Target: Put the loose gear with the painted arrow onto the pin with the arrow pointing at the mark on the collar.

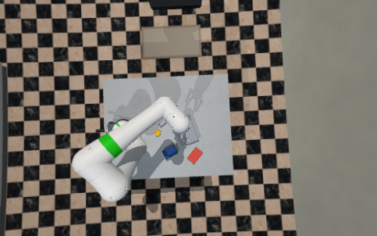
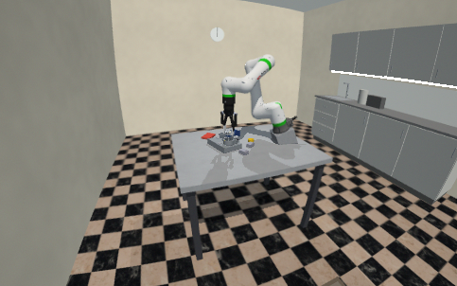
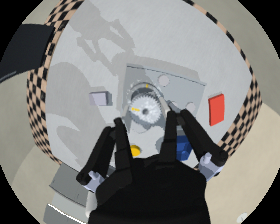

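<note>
Right now my hand is 20 mm above the grey gear. From my hand the other things lie so: blue block 240 mm to the right, 130 mm below, 120 mm behind; red block 280 mm to the right, 140 mm below, 100 mm ahead; small yellow piece 220 mm behind, 130 mm below, 80 mm to the right.
</note>
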